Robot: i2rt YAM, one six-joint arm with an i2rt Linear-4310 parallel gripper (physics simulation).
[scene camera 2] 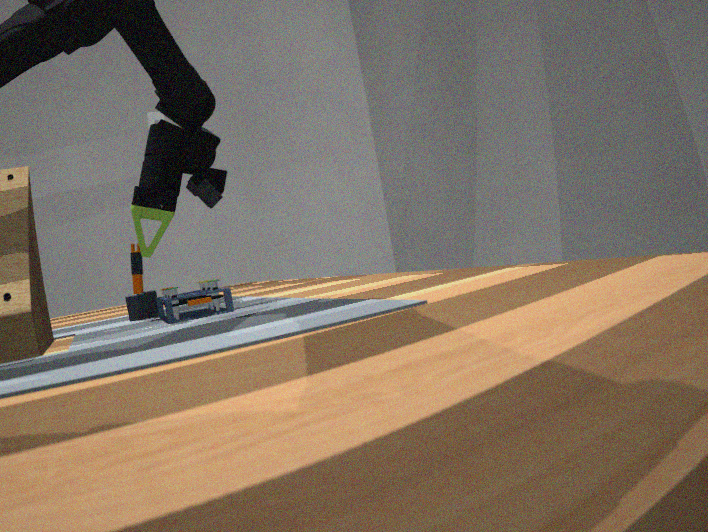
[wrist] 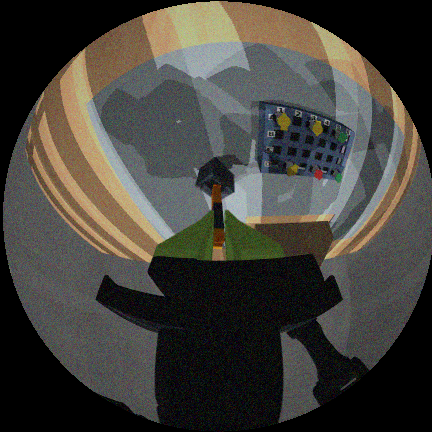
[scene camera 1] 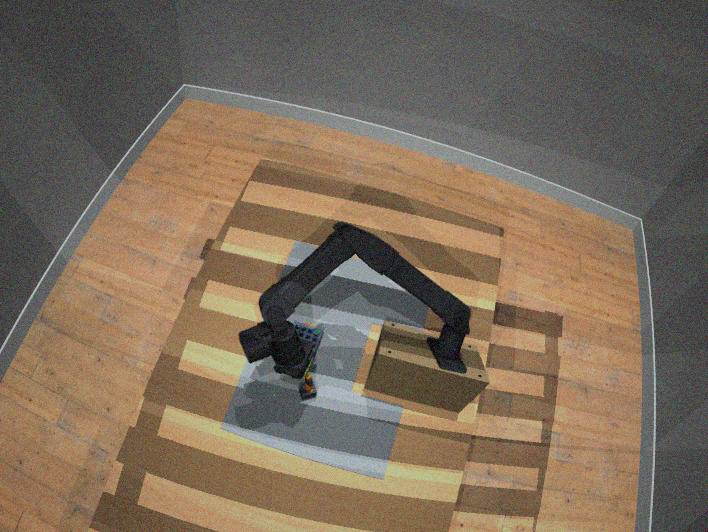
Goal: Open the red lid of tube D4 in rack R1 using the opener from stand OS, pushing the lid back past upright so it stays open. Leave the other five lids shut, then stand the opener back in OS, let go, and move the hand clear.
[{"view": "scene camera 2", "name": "my gripper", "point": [145,256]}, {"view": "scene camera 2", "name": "grey mat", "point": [104,348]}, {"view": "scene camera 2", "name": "dark holder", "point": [141,306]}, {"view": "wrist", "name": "my gripper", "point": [218,215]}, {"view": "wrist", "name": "grey mat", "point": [159,122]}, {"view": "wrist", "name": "dark holder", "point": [213,171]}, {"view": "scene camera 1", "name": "my gripper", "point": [303,376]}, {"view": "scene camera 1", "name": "grey mat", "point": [339,428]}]
